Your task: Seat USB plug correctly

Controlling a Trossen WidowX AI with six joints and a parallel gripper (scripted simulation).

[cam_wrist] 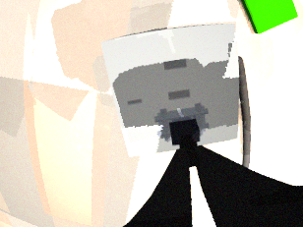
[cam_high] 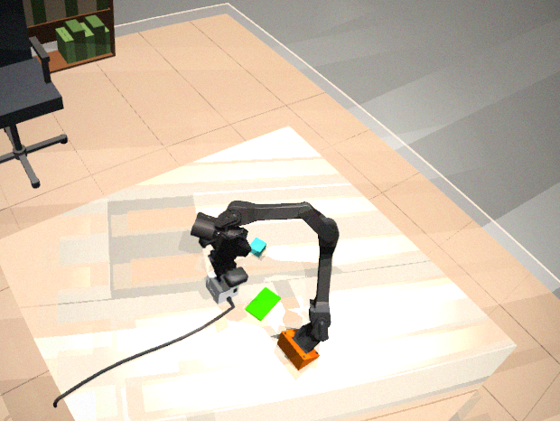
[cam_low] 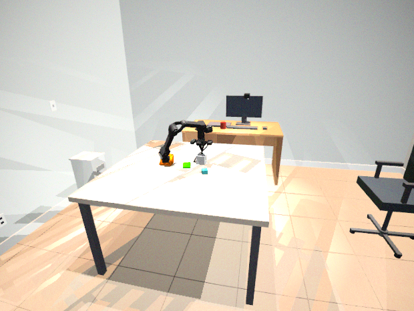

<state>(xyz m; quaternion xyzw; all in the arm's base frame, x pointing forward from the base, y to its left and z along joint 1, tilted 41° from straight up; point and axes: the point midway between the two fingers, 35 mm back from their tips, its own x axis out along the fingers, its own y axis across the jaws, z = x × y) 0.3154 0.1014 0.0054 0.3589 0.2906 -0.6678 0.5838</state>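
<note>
The dark USB plug is 20 mm below my gripper tip. From my gripper tip the other things lie so: flat green block (120 mm behind, 100 mm below, 90 mm to the right); then cyan block (220 mm to the right, 90 mm below, 50 mm ahead).
</note>
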